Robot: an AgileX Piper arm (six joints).
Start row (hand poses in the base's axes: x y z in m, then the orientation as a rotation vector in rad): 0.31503, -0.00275, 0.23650, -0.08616, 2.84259, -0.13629
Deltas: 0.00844, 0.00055, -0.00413, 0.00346, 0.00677, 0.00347; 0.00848, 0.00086, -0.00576, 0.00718, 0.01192, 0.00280; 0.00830, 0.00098, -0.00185, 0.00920, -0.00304, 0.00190; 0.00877, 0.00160, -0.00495, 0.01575, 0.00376, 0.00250; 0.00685, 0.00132, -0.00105, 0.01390, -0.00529, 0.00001; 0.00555, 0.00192, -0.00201, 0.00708, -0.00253, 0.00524; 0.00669, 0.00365, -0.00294, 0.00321, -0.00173, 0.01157; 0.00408, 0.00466, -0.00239, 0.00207, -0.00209, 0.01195; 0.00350, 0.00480, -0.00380, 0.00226, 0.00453, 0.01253; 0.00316, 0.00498, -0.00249, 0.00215, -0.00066, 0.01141; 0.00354, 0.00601, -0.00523, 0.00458, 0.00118, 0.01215; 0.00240, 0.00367, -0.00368, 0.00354, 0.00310, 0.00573; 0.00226, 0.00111, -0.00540, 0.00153, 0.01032, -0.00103; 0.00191, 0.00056, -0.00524, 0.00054, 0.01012, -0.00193; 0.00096, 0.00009, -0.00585, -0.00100, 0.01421, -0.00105; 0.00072, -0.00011, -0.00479, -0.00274, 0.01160, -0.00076; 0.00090, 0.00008, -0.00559, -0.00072, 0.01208, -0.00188; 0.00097, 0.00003, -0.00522, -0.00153, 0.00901, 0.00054; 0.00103, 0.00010, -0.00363, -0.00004, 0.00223, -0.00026
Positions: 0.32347, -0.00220, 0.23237, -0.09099, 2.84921, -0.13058; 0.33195, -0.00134, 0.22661, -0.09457, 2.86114, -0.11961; 0.34025, -0.00036, 0.22476, -0.09518, 2.85823, -0.10611; 0.34902, 0.00124, 0.21981, -0.09586, 2.86212, -0.08299; 0.35587, 0.00256, 0.21876, -0.09273, 2.85698, -0.06325; 0.36142, 0.00448, 0.21675, -0.09862, 2.85413, -0.05215; 0.36811, 0.00813, 0.21381, -0.11436, 2.85161, -0.04525; 0.37219, 0.01279, 0.21142, -0.13084, 2.84862, -0.03992; 0.37569, 0.01759, 0.20762, -0.14848, 2.85209, -0.03384; 0.37885, 0.02257, 0.20513, -0.16426, 2.85038, -0.02847; 0.38239, 0.02858, 0.19990, -0.18069, 2.85026, -0.01935; 0.38479, 0.03225, 0.19622, -0.18831, 2.85264, -0.01286; 0.38705, 0.03336, 0.19082, -0.18713, 2.86295, -0.00994; 0.38896, 0.03392, 0.18558, -0.18483, 2.87319, -0.00862; 0.38992, 0.03401, 0.17973, -0.18431, 2.88750, -0.00898; 0.39064, 0.03390, 0.17494, -0.18437, 2.89926, -0.01204; 0.39154, 0.03398, 0.16935, -0.18247, 2.91151, -0.01234; 0.39251, 0.03401, 0.16413, -0.18404, 2.92051, -0.01369; 0.39354, 0.03411, 0.16050, -0.18380, 2.92276, -0.01359
